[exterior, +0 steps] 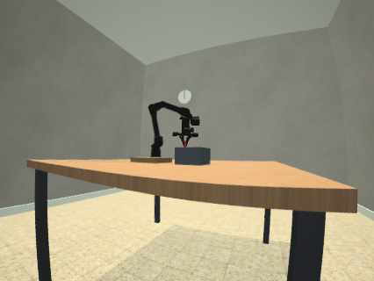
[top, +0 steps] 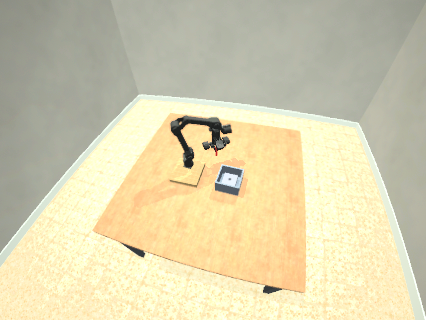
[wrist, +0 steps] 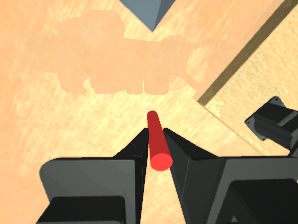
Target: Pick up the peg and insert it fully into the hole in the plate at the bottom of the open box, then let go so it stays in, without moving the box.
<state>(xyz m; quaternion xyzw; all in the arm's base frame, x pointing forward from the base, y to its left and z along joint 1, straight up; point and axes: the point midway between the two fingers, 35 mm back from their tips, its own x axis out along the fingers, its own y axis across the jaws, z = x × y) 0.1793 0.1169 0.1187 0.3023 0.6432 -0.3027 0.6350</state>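
The pale plate is 16 cm to the right of my hand, 15 cm ahead of it and 11 cm below it. From my hand the other things lie so: box: 16 cm to the right, 15 cm ahead, 13 cm below; then red peg: 4 cm below.
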